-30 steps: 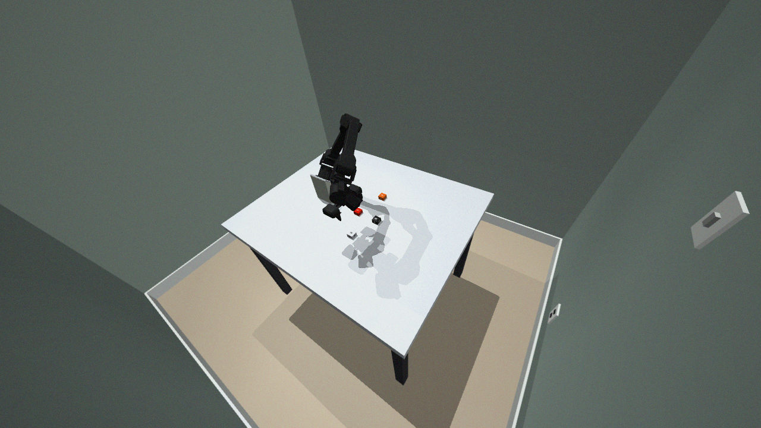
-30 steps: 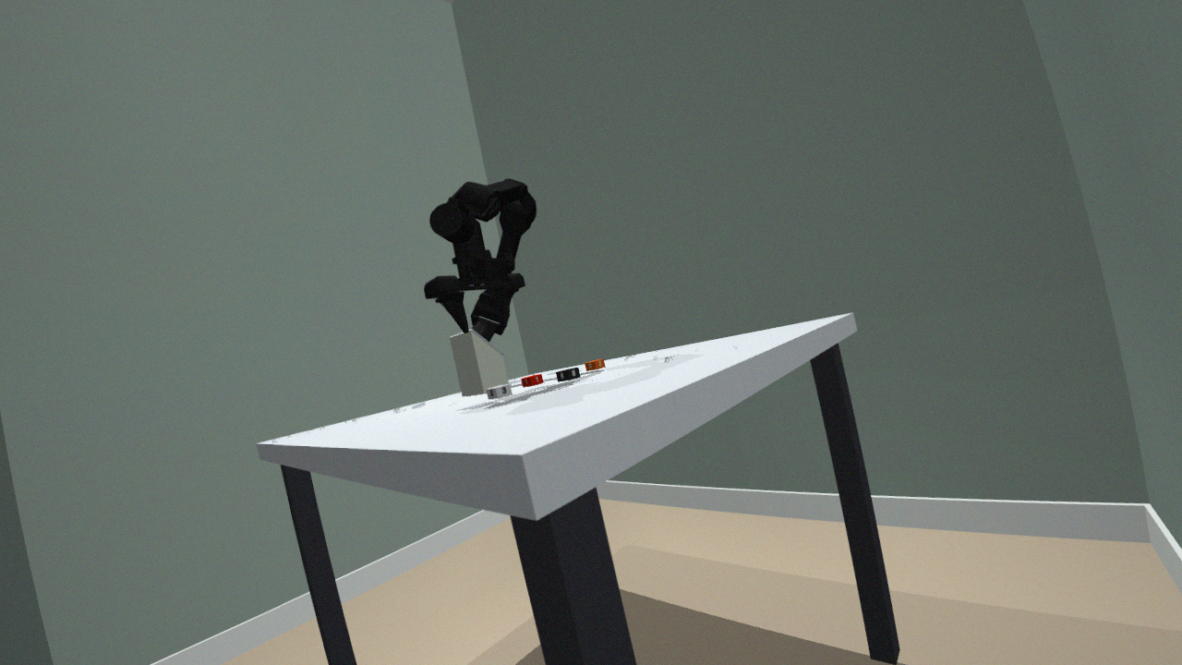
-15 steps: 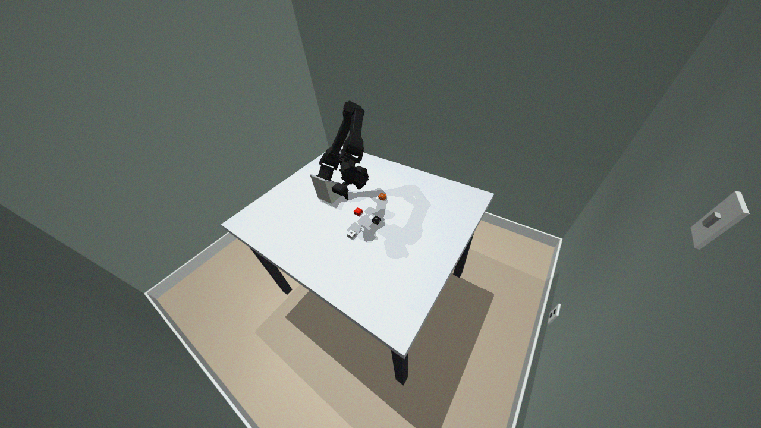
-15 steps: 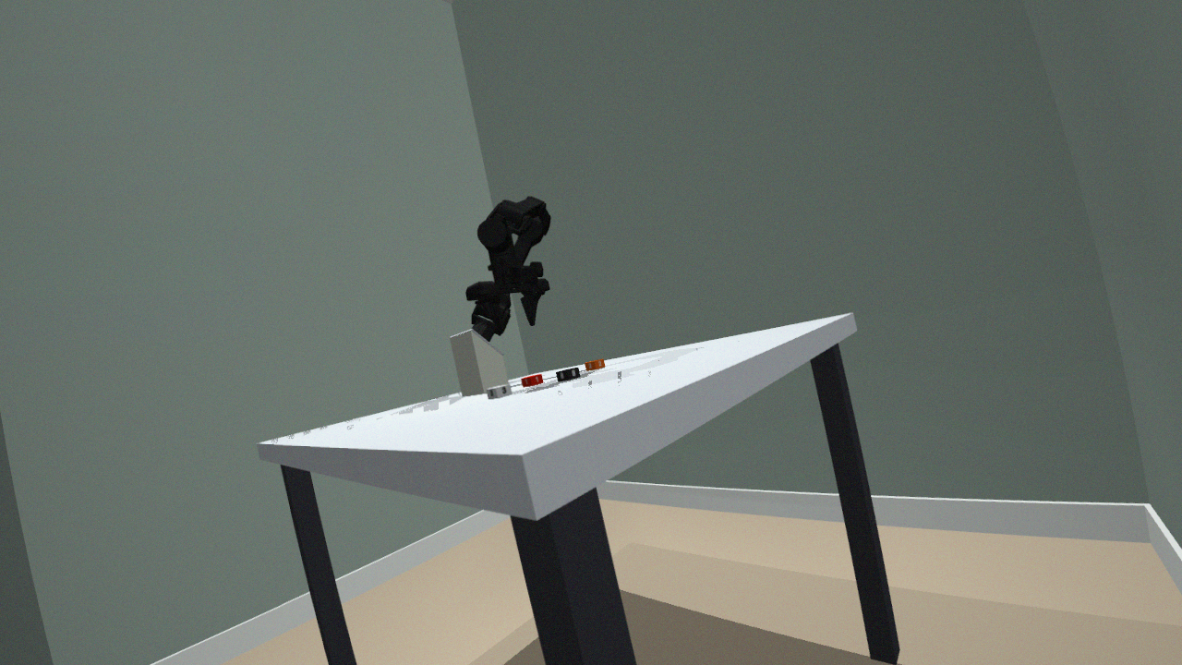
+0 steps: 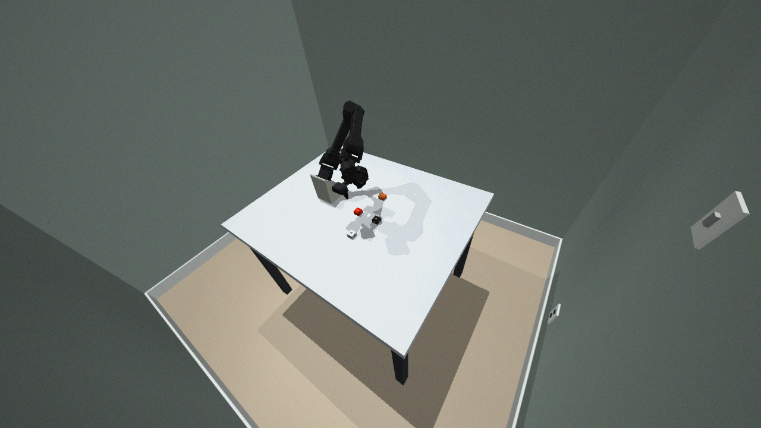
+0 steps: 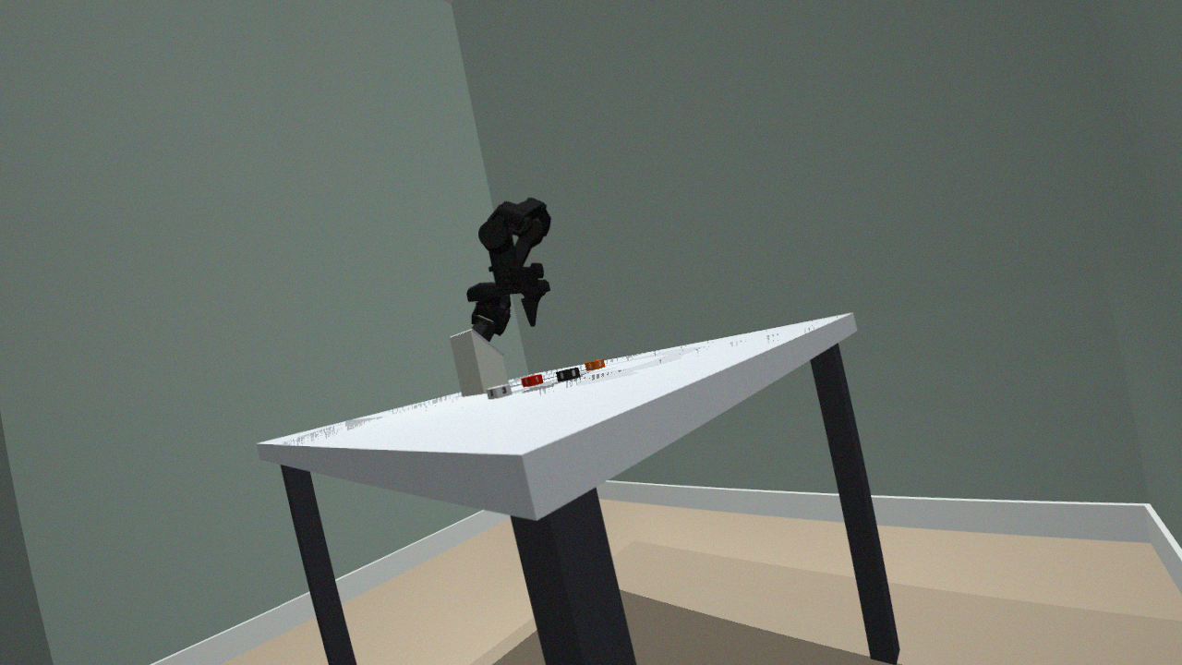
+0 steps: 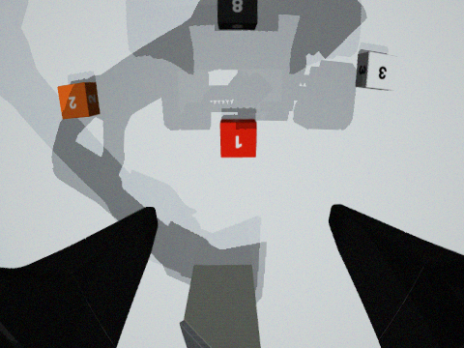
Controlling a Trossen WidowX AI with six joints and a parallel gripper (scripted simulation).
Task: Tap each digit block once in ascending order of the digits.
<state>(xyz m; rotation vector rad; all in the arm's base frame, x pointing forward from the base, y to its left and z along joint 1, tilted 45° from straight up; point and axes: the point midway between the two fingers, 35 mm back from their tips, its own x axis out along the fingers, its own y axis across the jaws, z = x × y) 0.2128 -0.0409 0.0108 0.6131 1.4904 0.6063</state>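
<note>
The red block marked 1 lies 1 cm ahead of my gripper tip and 12 cm below it. The rest, counted from my gripper tip: orange block marked 2: 5 cm ahead, 15 cm to the left, 12 cm below; black block marked 8: 12 cm ahead, 12 cm below; white block marked 3: 8 cm ahead, 13 cm to the right, 12 cm below.
</note>
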